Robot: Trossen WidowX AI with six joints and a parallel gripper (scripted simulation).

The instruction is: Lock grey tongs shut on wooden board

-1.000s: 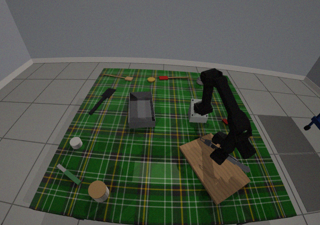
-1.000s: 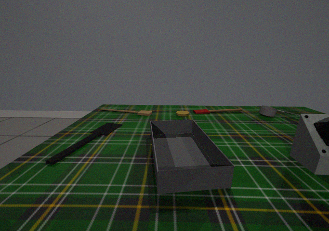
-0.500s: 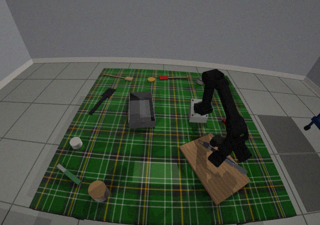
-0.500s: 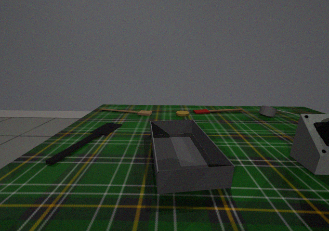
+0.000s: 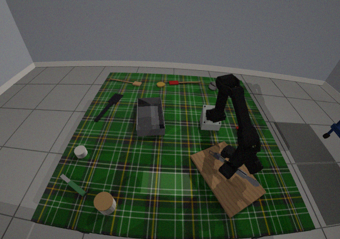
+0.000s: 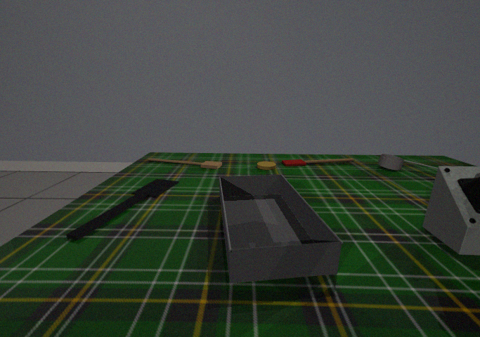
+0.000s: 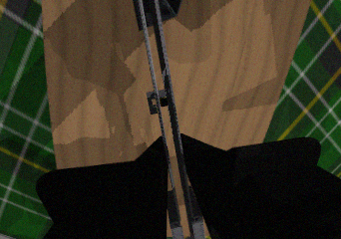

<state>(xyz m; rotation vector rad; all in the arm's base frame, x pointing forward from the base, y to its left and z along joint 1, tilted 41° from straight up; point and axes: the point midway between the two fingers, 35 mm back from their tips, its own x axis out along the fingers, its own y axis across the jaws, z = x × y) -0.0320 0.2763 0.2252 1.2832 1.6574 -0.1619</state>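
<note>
My gripper tip is 4 cm above the wooden board. Also, from my gripper tip: grey roasting tin: 41 cm ahead, 41 cm to the right, 2 cm below; then cork-lidded jar: 58 cm ahead, 15 cm to the left, 1 cm below; then green-handled tool: 78 cm ahead, 6 cm to the left, 4 cm below.
</note>
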